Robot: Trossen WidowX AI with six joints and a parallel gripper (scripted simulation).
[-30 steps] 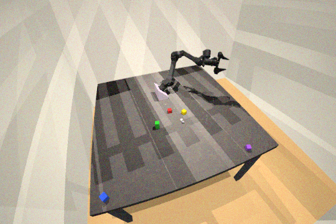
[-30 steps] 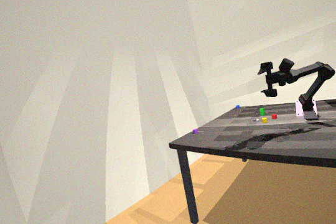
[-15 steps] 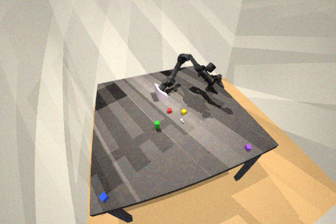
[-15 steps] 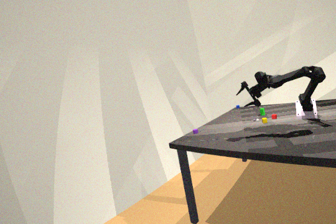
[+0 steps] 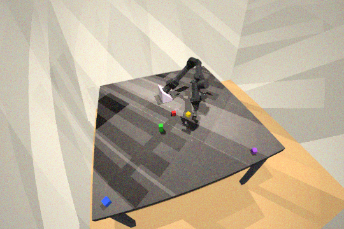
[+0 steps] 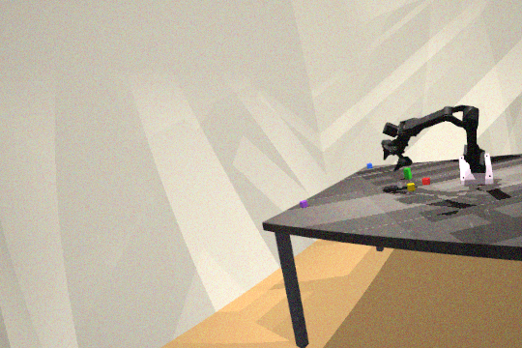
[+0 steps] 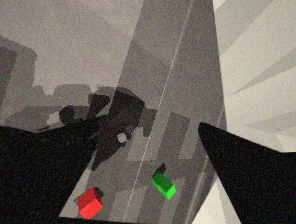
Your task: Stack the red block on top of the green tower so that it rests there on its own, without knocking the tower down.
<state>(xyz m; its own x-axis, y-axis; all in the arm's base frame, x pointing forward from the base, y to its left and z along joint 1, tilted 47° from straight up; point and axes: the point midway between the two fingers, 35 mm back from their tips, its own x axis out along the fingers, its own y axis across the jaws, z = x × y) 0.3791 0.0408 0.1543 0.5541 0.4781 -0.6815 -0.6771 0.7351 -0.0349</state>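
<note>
My gripper tip is now 15 cm past the red block, 13 cm to the left of it and 12 cm above it. Also, from my gripper tip: small white piece: 13 cm below, 7 cm to the right, 2 cm behind; then purple block: 38 cm ahead, 27 cm to the left, 12 cm below; then yellow block: 12 cm below, 9 cm behind, 2 cm to the right.
</note>
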